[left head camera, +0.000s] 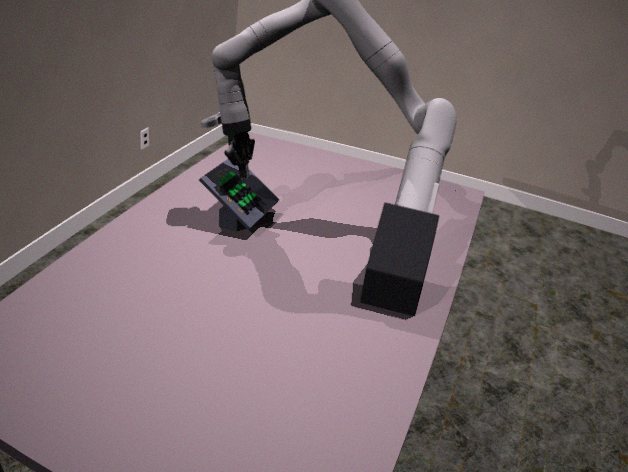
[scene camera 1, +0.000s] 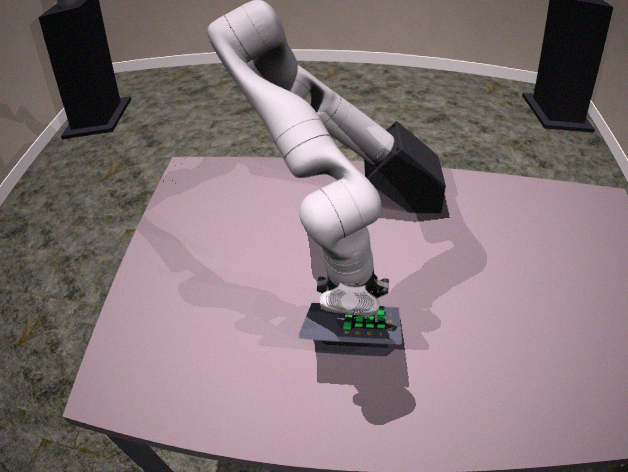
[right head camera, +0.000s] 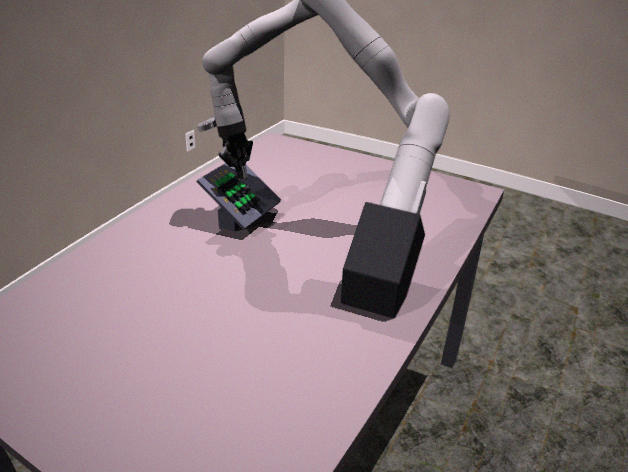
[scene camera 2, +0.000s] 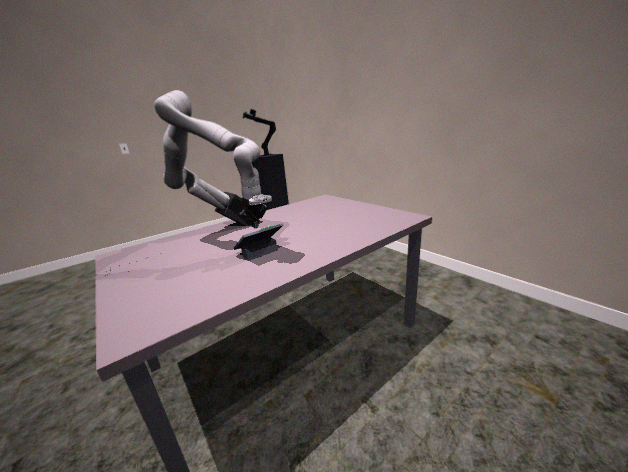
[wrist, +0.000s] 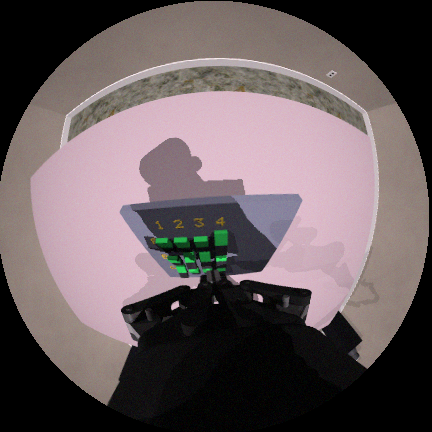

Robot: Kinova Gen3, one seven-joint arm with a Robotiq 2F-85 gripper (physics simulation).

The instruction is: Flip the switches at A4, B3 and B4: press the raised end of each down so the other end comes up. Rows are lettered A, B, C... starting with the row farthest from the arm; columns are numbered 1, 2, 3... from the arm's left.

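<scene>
The tilted dark switch panel [left head camera: 265, 198] [right head camera: 265, 198] [scene camera 1: 317, 325] [scene camera 2: 248, 240] [wrist: 277, 215] carries green rocker switches in three rows and columns 1 to 4. In the wrist view, switch A4 [wrist: 221, 238] shows a taller green face than A1 to A3. Switch B3 [wrist: 205, 257] also shows a taller green face than switch B4 [wrist: 221, 259]. My gripper [left head camera: 244, 176] [right head camera: 244, 177] [scene camera 2: 256, 224] [wrist: 212, 277] is shut and empty, its tips close to the panel's near side around columns 3 and 4. The tips partly hide row C; contact is unclear. They are hidden in scene camera 1.
The panel rests on a dark stand [left head camera: 229, 218] [scene camera 2: 258, 249] on the pink table [left head camera: 203, 355] [scene camera 1: 507, 355]. The arm's black base block [left head camera: 401, 253] [right head camera: 380, 253] [scene camera 1: 411, 172] stands nearer the table edge. Dark pedestals [scene camera 1: 81, 71] [scene camera 1: 573, 65] stand on the floor beyond the table.
</scene>
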